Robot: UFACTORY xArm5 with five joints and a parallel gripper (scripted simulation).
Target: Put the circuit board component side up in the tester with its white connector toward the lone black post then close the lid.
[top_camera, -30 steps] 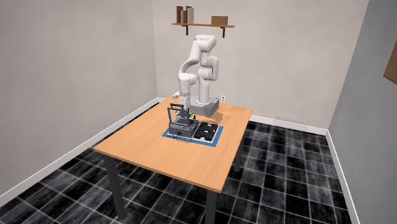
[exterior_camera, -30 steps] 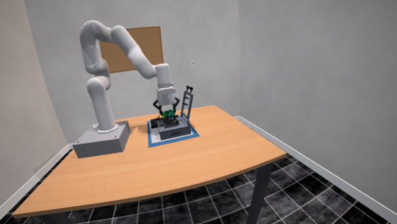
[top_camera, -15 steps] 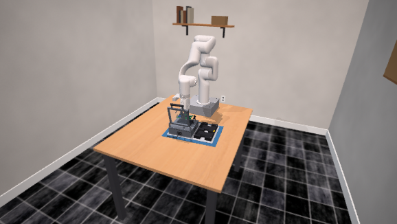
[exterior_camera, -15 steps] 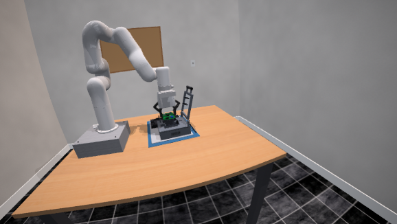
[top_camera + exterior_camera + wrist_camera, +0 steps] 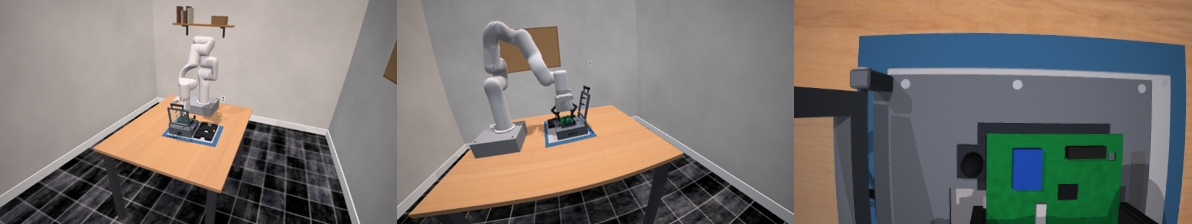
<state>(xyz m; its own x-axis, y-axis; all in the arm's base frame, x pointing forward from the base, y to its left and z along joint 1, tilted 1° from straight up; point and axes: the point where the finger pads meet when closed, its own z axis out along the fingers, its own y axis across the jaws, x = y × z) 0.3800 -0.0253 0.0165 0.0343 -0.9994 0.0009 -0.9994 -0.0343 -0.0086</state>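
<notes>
My hand is 4 cm to the right of the tester, 3 cm short of it and 2 cm below it. Also, from my hand: clear-windowed lid 13 cm ahead, 9 cm above; then green circuit board right at my hand.
</notes>
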